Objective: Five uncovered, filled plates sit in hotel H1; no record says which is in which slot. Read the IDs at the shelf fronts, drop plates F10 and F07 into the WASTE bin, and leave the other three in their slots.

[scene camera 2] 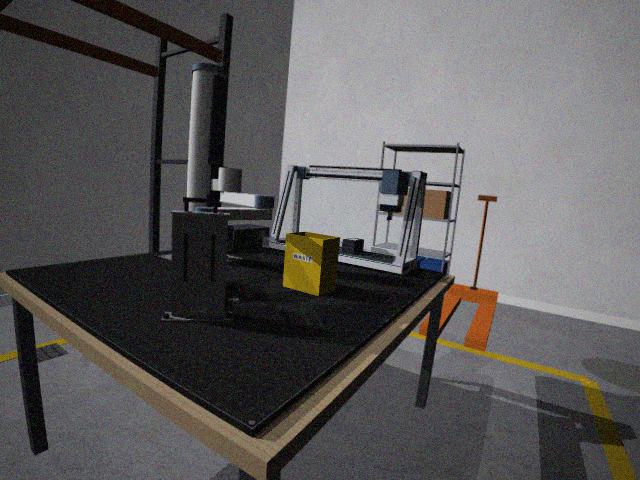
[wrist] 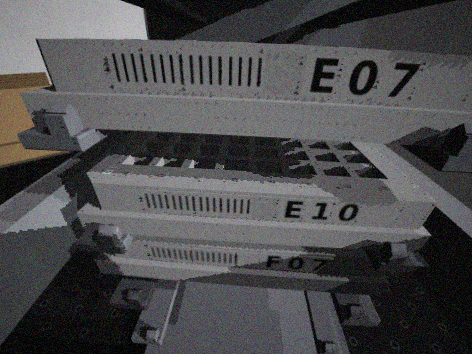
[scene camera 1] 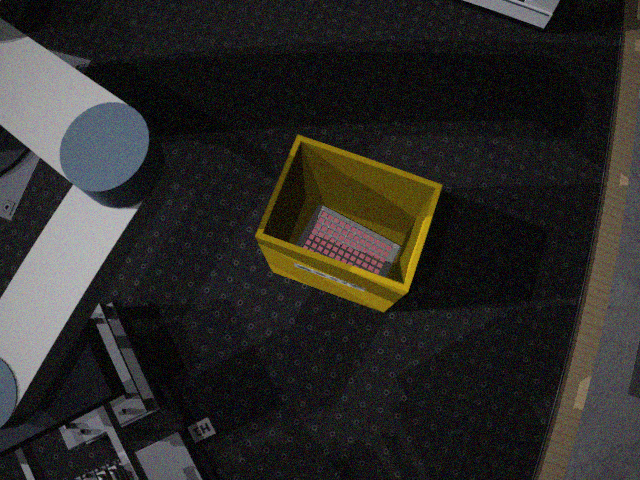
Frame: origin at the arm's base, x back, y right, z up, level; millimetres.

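Where they show: gripper, between the fingertips: (wrist: 244, 150).
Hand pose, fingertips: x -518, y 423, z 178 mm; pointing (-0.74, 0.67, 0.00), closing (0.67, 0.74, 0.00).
Each offset is from my fingertips to the top centre of the thing. "pt": to the spot under its first point.
In the wrist view plate F07 {dx -4, dy +4, dz -3 mm} (wrist: 250, 260) is lowest, its front close beneath plate E10 {dx -3, dy +5, dz +16 mm} (wrist: 267, 207); plate E07 {dx -3, dy +5, dz +44 mm} (wrist: 280, 77) is nearest, above both. My gripper (wrist: 244, 150) appears shut on plate F07 by its sides, still inside hotel H1 (scene camera 2: 199, 227); its fingertips are mostly hidden by shadow and the upper plates. The yellow WASTE bin {dx -128, dy -397, dz +34 mm} (scene camera 1: 336, 284) (scene camera 2: 302, 273) stands apart from the hotel. A plate with pink wells {dx -131, dy -396, dz -146 mm} (scene camera 1: 356, 240) lies on its floor; its ID does not show. The remaining plate of the five cannot be made out.
The H1 tag {dx -29, dy -105, dz -165 mm} (scene camera 1: 201, 429) lies beside the hotel. The white arm (scene camera 1: 67, 258) reaches over the table's left side. A gantry machine (scene camera 2: 346, 173) and a dark block {pt dx -41, dy -939, dz -70 mm} (scene camera 2: 353, 245) stand behind the bin. The wooden table edge (scene camera 1: 594, 289) runs along the right.
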